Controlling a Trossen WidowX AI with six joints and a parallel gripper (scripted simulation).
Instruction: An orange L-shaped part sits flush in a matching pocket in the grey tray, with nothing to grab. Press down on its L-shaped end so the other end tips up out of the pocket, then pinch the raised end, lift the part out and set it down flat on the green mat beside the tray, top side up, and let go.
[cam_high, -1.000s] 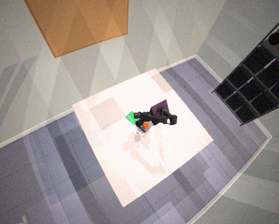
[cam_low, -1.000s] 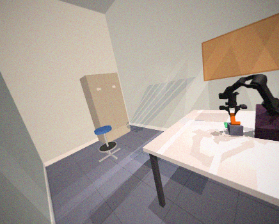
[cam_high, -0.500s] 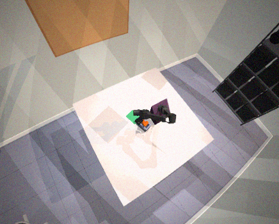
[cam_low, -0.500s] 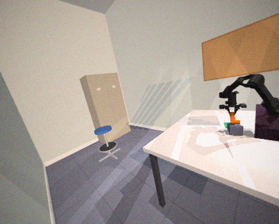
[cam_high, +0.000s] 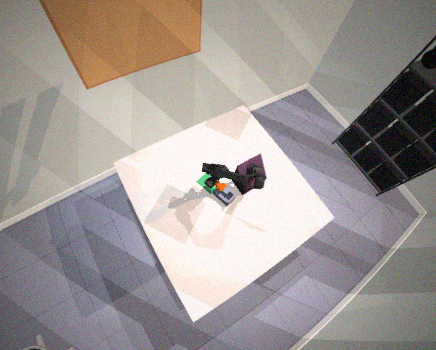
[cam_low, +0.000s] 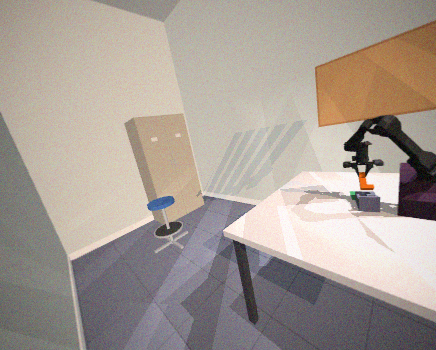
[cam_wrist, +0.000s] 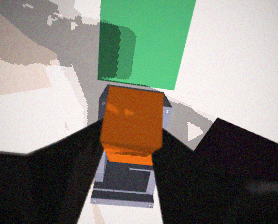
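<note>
Right now my gripper tip is 17 cm above the green mat, 6 cm to the left of it and 2 cm short of it. Also, from my gripper tip: orange l-shaped part (3 cm below, 3 cm behind, 2 cm to the left).
</note>
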